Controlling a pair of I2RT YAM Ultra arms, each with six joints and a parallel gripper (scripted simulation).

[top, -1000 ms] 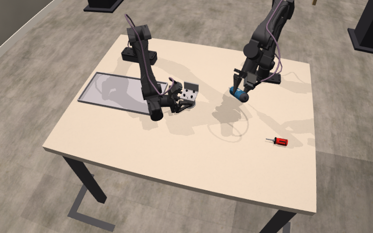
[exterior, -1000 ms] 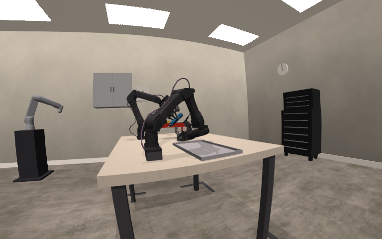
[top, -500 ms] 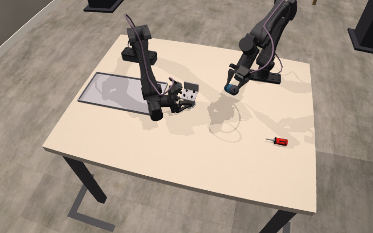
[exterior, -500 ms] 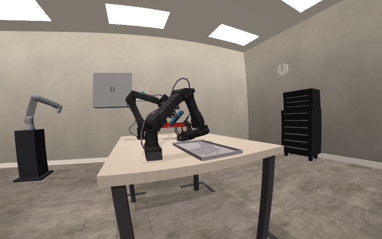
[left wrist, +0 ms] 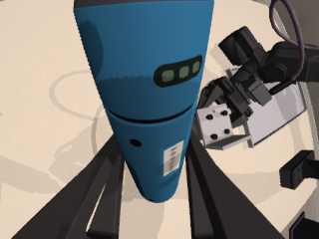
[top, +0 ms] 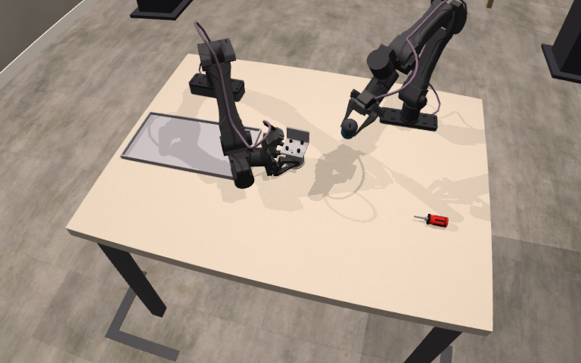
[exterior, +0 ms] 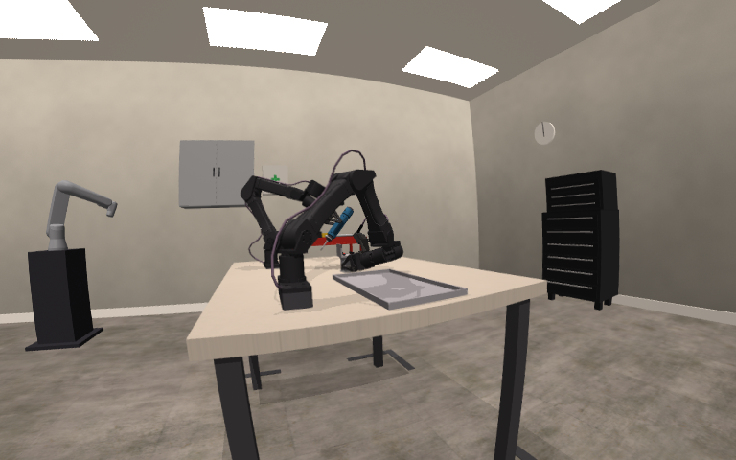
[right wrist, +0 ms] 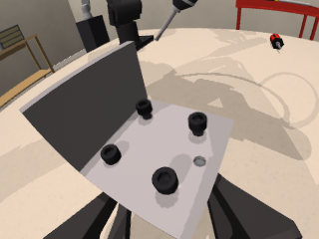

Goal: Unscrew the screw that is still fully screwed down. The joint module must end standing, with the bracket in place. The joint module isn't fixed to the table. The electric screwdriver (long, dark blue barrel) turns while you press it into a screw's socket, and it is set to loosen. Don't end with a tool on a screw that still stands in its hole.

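Now: the grey L-shaped bracket 5 cm above my right hand. The rest, counted from my right hand: shallow grey tray: 35 cm to the right, 2 cm below; then small red-handled screwdriver: 14 cm ahead, 43 cm to the left, 1 cm below.
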